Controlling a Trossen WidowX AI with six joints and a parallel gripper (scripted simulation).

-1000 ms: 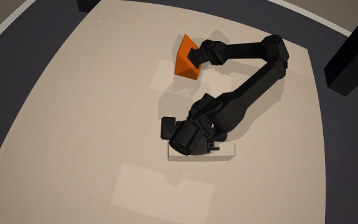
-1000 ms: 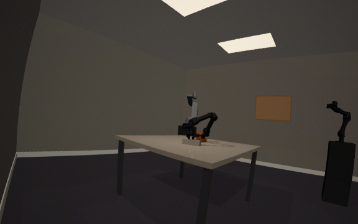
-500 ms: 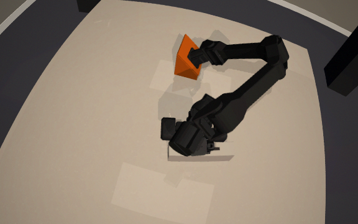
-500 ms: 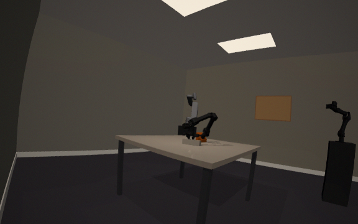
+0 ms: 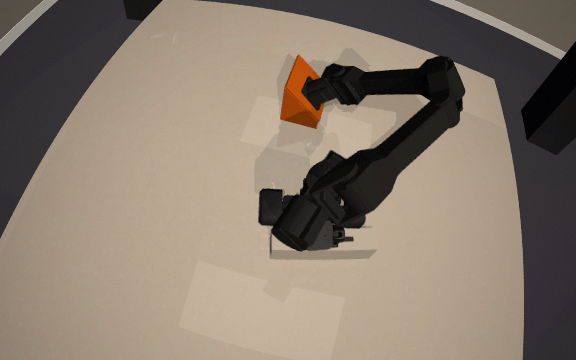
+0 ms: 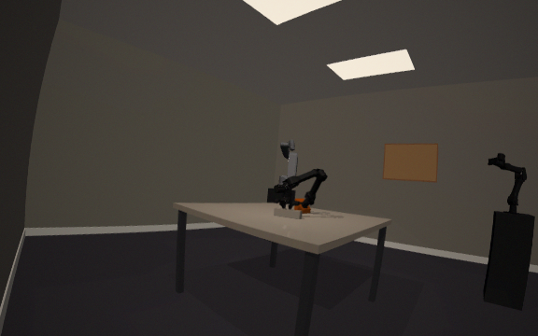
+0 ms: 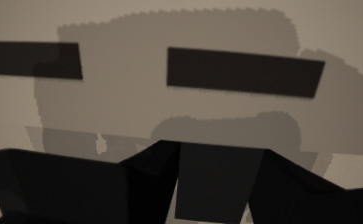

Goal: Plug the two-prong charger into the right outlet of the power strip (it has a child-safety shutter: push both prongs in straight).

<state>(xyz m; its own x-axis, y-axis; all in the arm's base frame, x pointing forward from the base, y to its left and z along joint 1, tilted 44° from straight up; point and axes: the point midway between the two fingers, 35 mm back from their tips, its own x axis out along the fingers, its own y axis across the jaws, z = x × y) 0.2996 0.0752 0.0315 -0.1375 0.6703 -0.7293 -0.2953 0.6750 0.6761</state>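
The black two-prong charger lies 2 cm ahead of my gripper tip and 1 cm above it.
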